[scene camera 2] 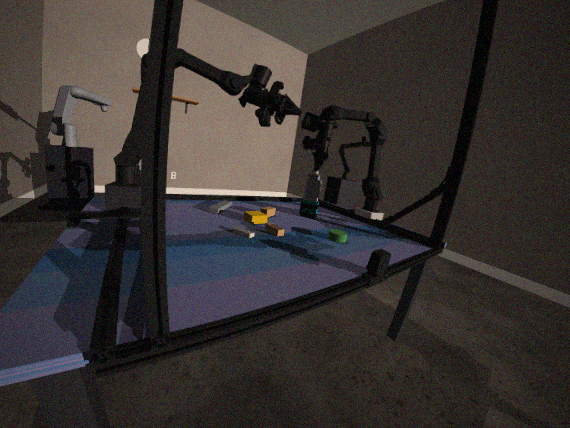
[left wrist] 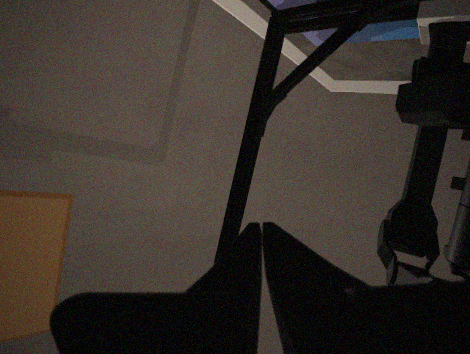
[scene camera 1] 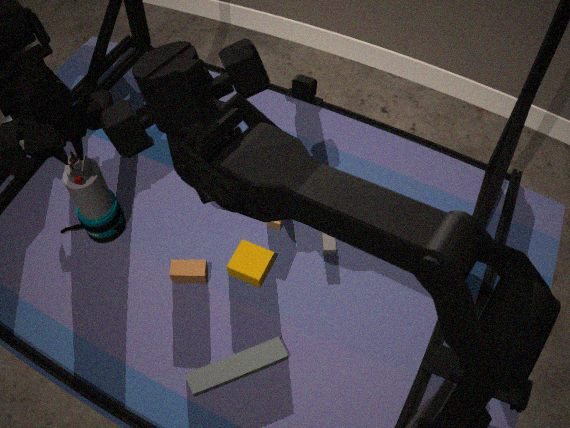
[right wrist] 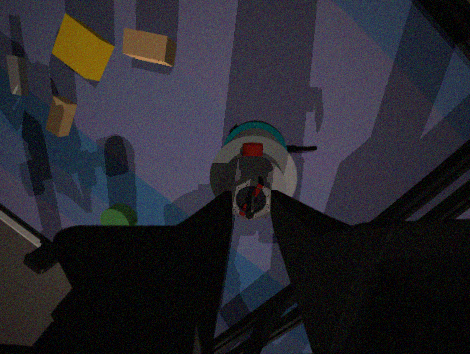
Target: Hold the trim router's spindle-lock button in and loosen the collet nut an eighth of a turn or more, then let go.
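Places are measured from the left arm's base along level axes (x right, y ahead, z up), in millimetres.
Where they show: left gripper, fingertip midpoint: (scene camera 2: pixel 301 113) (left wrist: pixel 260 232); right gripper, fingertip midpoint: (scene camera 2: pixel 315 171) (scene camera 1: pixel 75 160) (right wrist: pixel 250 197); left arm's base, link origin: (scene camera 2: pixel 127 183); right arm's base, link origin: (scene camera 2: pixel 369 210) (left wrist: pixel 450 31).
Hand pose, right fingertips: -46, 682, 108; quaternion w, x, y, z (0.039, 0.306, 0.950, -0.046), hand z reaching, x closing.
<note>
Things, the pixels of their top centre, and the offset from my right fingertips, as dx, dy, dz.
- trim router, top centre: (right wrist: pixel 248 215) (scene camera 1: pixel 71 152) (scene camera 2: pixel 316 166) +0, -1, +21
- grey collet nut, top centre: (right wrist: pixel 249 215) (scene camera 1: pixel 71 152) +0, +0, +21
- yellow block, top centre: (scene camera 1: pixel 250 259) (right wrist: pixel 75 46) (scene camera 2: pixel 256 213) +117, -264, -164
- white block, top centre: (scene camera 1: pixel 328 235) (right wrist: pixel 13 75) (scene camera 2: pixel 243 230) +247, -329, -180
- grey bar, top centre: (scene camera 1: pixel 236 365) (scene camera 2: pixel 221 204) -33, -369, -174
- green disc, top centre: (right wrist: pixel 114 223) (scene camera 2: pixel 338 231) +281, -37, -167
The trim router (scene camera 1: pixel 92 197) (scene camera 2: pixel 312 189) stands upright, grey with a teal lower band. Its red spindle-lock button (scene camera 1: pixel 78 179) (right wrist: pixel 252 149) shows on the top side, with no finger on it. The grey collet nut (right wrist: pixel 239 190) is at the router's top. My right gripper (right wrist: pixel 250 197) (scene camera 2: pixel 317 171) is shut on the nut from above, one finger on each side. My left gripper (left wrist: pixel 260 232) (scene camera 2: pixel 300 113) is shut and empty, high above the table and apart from the router. In scene camera 1 its fingertips cannot be made out.
A yellow block (scene camera 1: pixel 250 262) (right wrist: pixel 82 47), two orange blocks (scene camera 1: pixel 188 270) (scene camera 1: pixel 275 224), a white block (scene camera 1: pixel 329 244) and a grey bar (scene camera 1: pixel 237 366) lie on the table. A green disc (scene camera 2: pixel 338 235) (right wrist: pixel 115 216) lies near the router. Black frame posts (scene camera 2: pixel 159 200) rise at the table's edges.
</note>
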